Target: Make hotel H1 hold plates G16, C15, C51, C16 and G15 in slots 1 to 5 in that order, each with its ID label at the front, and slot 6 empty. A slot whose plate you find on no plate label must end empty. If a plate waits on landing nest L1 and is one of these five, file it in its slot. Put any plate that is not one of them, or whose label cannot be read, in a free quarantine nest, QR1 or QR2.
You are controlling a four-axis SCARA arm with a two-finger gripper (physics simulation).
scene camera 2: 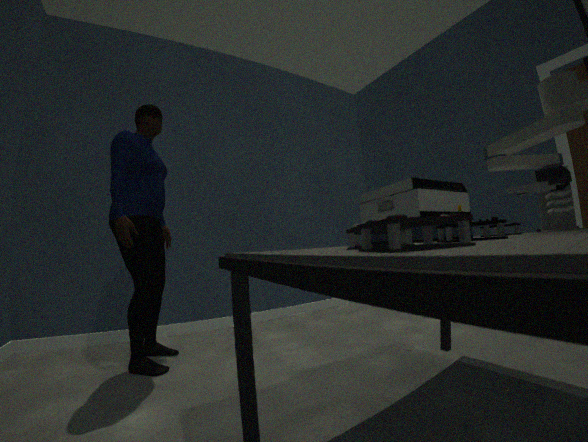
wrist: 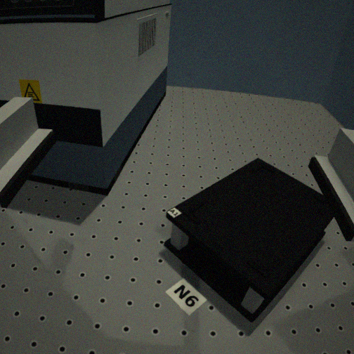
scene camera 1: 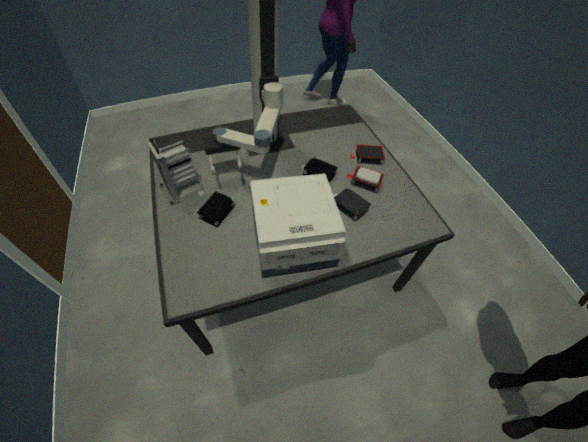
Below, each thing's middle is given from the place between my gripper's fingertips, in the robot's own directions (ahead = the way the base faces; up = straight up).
Scene:
My hand is 6 cm past the red-edged nest [scene camera 2: 410, 221], 89 cm to the right of it and 14 cm above it.

